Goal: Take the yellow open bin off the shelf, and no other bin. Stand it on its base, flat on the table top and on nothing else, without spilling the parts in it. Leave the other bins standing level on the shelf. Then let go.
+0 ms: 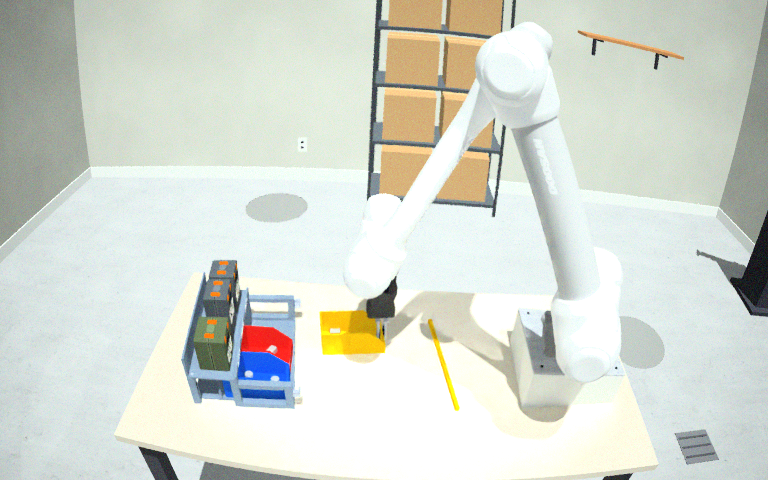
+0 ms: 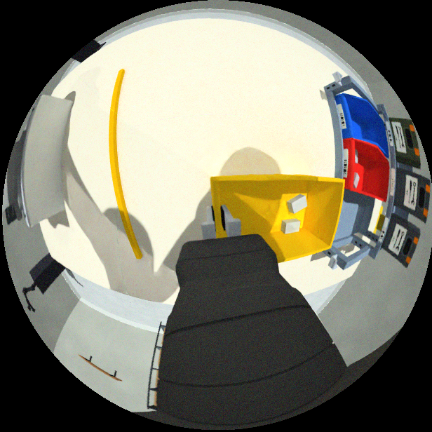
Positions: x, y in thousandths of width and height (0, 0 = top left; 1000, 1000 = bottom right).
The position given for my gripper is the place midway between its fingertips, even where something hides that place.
Observation:
I see my gripper (image 2: 501, 492), a yellow open bin (image 1: 467, 693) and a red bin (image 1: 333, 705).
The yellow open bin shows as well in image 2 (image 2: 601, 466). The red bin also shows in image 2 (image 2: 865, 390).

